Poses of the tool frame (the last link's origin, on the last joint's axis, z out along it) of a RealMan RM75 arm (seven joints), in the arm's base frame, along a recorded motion.
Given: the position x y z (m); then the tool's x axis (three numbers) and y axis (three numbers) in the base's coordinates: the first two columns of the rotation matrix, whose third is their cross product.
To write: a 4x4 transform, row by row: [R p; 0 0 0 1], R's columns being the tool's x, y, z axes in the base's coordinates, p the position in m. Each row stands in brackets. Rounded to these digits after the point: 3 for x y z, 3 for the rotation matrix.
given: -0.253, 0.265, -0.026, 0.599, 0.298, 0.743, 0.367, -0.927, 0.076
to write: [[0.599, 0.367, 0.711, -0.253], [0.298, -0.927, 0.227, 0.265], [0.743, 0.076, -0.665, -0.026], [0, 0, 0, 1]]
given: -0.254, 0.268, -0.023, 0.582, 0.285, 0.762, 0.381, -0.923, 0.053
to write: [[0.582, 0.381, 0.718, -0.254], [0.285, -0.923, 0.259, 0.268], [0.762, 0.053, -0.646, -0.023], [0, 0, 0, 1]]
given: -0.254, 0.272, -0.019, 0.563, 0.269, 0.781, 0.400, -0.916, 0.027
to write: [[0.563, 0.400, 0.723, -0.254], [0.269, -0.916, 0.297, 0.272], [0.781, 0.027, -0.623, -0.019], [0, 0, 0, 1]]
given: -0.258, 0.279, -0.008, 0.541, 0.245, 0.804, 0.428, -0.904, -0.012
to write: [[0.541, 0.428, 0.724, -0.258], [0.245, -0.904, 0.351, 0.279], [0.804, -0.012, -0.594, -0.008], [0, 0, 0, 1]]
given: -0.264, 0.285, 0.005, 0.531, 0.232, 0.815, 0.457, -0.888, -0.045
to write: [[0.531, 0.457, 0.713, -0.264], [0.232, -0.888, 0.396, 0.285], [0.815, -0.045, -0.578, 0.005], [0, 0, 0, 1]]
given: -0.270, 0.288, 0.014, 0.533, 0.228, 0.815, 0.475, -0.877, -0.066
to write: [[0.533, 0.475, 0.700, -0.270], [0.228, -0.877, 0.422, 0.288], [0.815, -0.066, -0.576, 0.014], [0, 0, 0, 1]]
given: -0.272, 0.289, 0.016, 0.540, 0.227, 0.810, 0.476, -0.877, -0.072
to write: [[0.540, 0.476, 0.694, -0.272], [0.227, -0.877, 0.424, 0.289], [0.810, -0.072, -0.582, 0.016], [0, 0, 0, 1]]
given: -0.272, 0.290, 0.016, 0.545, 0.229, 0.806, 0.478, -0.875, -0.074
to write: [[0.545, 0.478, 0.688, -0.272], [0.229, -0.875, 0.426, 0.290], [0.806, -0.074, -0.586, 0.016], [0, 0, 0, 1]]
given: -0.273, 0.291, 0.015, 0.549, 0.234, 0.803, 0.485, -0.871, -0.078
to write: [[0.549, 0.485, 0.681, -0.273], [0.234, -0.871, 0.432, 0.291], [0.803, -0.078, -0.592, 0.015], [0, 0, 0, 1]]
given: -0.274, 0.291, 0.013, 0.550, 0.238, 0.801, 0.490, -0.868, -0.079
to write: [[0.550, 0.490, 0.676, -0.274], [0.238, -0.868, 0.436, 0.291], [0.801, -0.079, -0.594, 0.013], [0, 0, 0, 1]]
